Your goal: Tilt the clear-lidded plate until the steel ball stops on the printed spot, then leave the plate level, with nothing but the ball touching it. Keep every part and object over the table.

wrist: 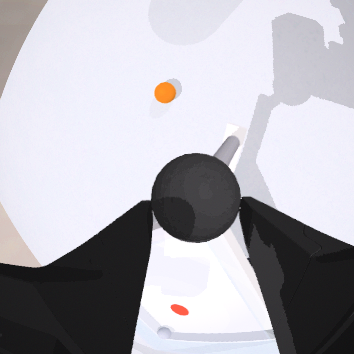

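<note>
My gripper [196, 207] is shut on a large dark round knob [196, 190], with one finger on each side of it. Beyond the knob, the pale plate [220, 336] shows between the fingers at the bottom of the view, partly hidden by them. A red printed spot [179, 310] lies on the plate. The small grey steel ball [164, 332] is at the plate's near edge, below and slightly left of the spot, apart from it. The plate's exact tilt cannot be told.
An orange ball [165, 92] lies on the white round table [75, 150], up and left of the knob. A grey rod [228, 150] shows behind the knob at its upper right, by a small pale block. The table's curved edge is at the left. Grey shadows fall at the top and right.
</note>
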